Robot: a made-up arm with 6 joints. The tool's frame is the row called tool.
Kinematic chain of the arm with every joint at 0, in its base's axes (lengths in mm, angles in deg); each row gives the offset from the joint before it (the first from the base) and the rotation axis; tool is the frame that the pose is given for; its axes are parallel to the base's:
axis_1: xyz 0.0 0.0 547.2 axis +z
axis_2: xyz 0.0 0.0 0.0 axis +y
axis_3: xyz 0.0 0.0 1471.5 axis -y
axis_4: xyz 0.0 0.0 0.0 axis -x
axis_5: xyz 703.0 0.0 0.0 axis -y
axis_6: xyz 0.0 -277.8 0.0 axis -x
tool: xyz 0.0 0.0 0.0
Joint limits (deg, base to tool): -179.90..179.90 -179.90..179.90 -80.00..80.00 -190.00..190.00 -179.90..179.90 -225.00..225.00
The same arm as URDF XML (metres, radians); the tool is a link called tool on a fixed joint. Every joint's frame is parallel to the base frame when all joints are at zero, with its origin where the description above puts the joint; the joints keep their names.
<robot name="arm">
<link name="base_link"/>
<link name="link1"/>
<link name="link2"/>
<link name="link3"/>
<link name="link4"/>
<link name="link5"/>
<link name="link6"/>
<link name="tool"/>
<joint name="axis_1" type="revolute"><parent link="base_link"/><child link="link1"/><origin xyz="0 0 0.5472"/><axis xyz="0 0 1"/><limit lower="-3.1398" upper="3.1398"/></joint>
<joint name="axis_2" type="revolute"><parent link="link1"/><child link="link2"/><origin xyz="0 0 0"/><axis xyz="0 1 0"/><limit lower="-3.1398" upper="3.1398"/></joint>
<joint name="axis_3" type="revolute"><parent link="link2"/><child link="link3"/><origin xyz="0 0 1.4715"/><axis xyz="0 -1 0"/><limit lower="-1.3963" upper="1.3963"/></joint>
<joint name="axis_4" type="revolute"><parent link="link3"/><child link="link4"/><origin xyz="0 0 0"/><axis xyz="-1 0 0"/><limit lower="-3.3161" upper="3.3161"/></joint>
<joint name="axis_5" type="revolute"><parent link="link4"/><child link="link5"/><origin xyz="0.703 0 0"/><axis xyz="0 -1 0"/><limit lower="-3.1398" upper="3.1398"/></joint>
<joint name="axis_6" type="revolute"><parent link="link5"/><child link="link6"/><origin xyz="0 -0.2778 0"/><axis xyz="-1 0 0"/><limit lower="-3.927" upper="3.927"/></joint>
<joint name="tool_joint" type="fixed"><parent link="link6"/><child link="tool"/><origin xyz="0 0 0"/></joint>
</robot>

